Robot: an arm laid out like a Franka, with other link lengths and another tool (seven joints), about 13 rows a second.
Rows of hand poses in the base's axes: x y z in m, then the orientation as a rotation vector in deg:
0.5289 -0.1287 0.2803 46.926 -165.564 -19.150
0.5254 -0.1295 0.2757 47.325 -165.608 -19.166
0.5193 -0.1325 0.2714 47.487 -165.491 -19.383
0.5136 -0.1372 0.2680 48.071 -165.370 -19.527
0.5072 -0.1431 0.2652 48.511 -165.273 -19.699
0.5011 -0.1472 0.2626 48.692 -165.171 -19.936
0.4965 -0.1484 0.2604 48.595 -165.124 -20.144
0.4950 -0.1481 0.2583 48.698 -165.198 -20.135
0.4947 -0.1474 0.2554 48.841 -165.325 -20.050
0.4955 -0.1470 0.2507 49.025 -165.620 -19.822
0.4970 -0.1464 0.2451 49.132 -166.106 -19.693
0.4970 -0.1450 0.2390 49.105 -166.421 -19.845
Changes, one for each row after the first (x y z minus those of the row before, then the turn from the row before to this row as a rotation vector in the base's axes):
-0.0035 -0.0008 -0.0046 0.062 -0.168 0.227
-0.0061 -0.0030 -0.0043 0.140 0.072 0.119
-0.0057 -0.0047 -0.0034 0.138 -0.069 0.377
-0.0064 -0.0059 -0.0028 0.145 -0.043 0.282
-0.0061 -0.0041 -0.0026 0.158 0.052 0.126
-0.0046 -0.0012 -0.0022 0.117 0.092 -0.055
-0.0015 0.0003 -0.0021 0.019 -0.103 0.040
-0.0003 0.0007 -0.0029 -0.017 -0.170 0.053
0.0008 0.0004 -0.0047 -0.075 -0.348 0.035
0.0015 0.0006 -0.0056 0.017 -0.489 -0.071
0.0000 0.0014 -0.0061 0.155 -0.266 -0.114

